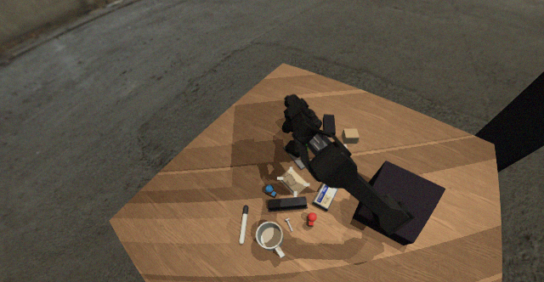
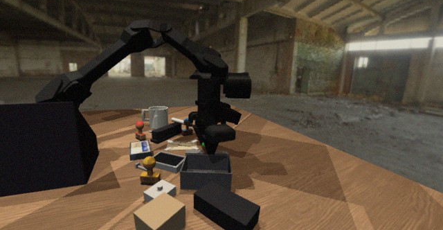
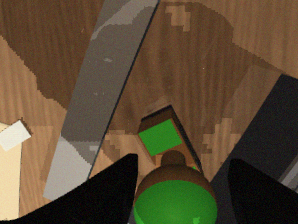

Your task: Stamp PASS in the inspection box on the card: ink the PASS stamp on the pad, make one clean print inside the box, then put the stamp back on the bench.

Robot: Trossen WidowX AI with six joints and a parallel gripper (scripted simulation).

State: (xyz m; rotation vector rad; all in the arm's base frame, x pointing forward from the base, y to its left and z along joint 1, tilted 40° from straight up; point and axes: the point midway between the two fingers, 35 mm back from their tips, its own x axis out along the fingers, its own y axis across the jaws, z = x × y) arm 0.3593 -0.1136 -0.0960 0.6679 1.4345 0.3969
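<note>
The green-knobbed stamp lies 1 cm below my gripper tip. The rest, counted from my gripper tip: grey box: 4 cm behind, 6 cm to the right, 2 cm below; then flat grey bar: 2 cm ahead, 4 cm to the left, 3 cm below; then ink pad: 10 cm behind, 5 cm to the left, 3 cm below.
</note>
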